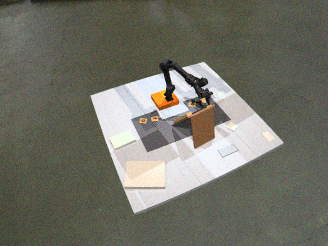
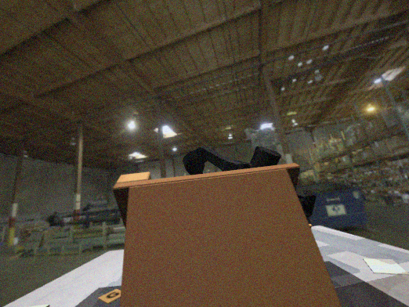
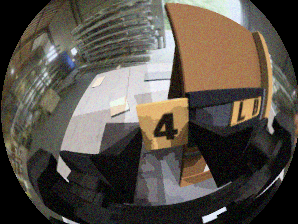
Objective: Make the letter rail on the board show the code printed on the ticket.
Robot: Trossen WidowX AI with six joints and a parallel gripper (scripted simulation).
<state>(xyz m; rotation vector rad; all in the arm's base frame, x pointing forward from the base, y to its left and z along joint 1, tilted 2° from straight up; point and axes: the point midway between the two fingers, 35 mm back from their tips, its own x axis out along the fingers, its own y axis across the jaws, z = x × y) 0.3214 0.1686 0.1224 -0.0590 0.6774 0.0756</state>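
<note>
Now: the white ticket 12 cm to the right of my gripper tip, 8 cm below it and 4 cm behind it. The rest, counted from my gripper tip: dark mat (18 cm to the right, 16 cm below, 14 cm behind); then grey plate (35 cm ahead, 16 cm below, 1 cm to the right).
</note>
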